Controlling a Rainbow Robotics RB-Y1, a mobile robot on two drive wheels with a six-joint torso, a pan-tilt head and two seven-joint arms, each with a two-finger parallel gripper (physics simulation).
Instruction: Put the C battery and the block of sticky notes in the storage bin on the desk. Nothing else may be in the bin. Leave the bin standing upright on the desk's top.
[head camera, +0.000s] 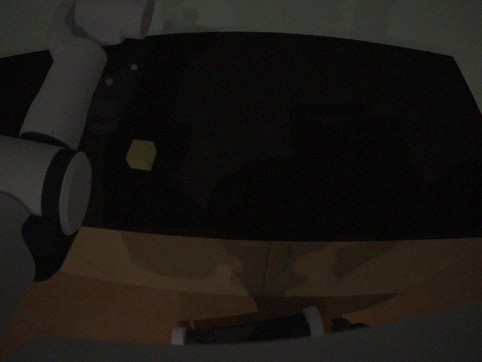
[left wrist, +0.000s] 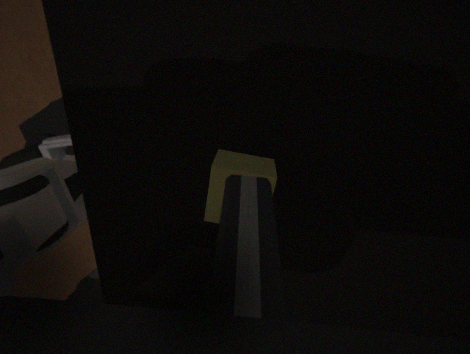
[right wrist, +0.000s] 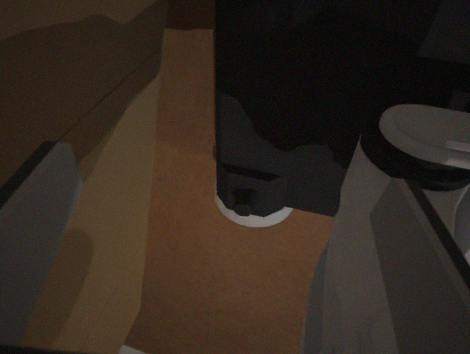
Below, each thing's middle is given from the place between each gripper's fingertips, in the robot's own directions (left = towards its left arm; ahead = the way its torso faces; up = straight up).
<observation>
Right now my left hand is 8 cm above the yellow block of sticky notes (head camera: 141, 154), 4 cm to the left of it and 1 cm past it.
I see my right gripper 380 mm short of the yellow block of sticky notes, 420 mm to the right of it and 350 mm below it.
</observation>
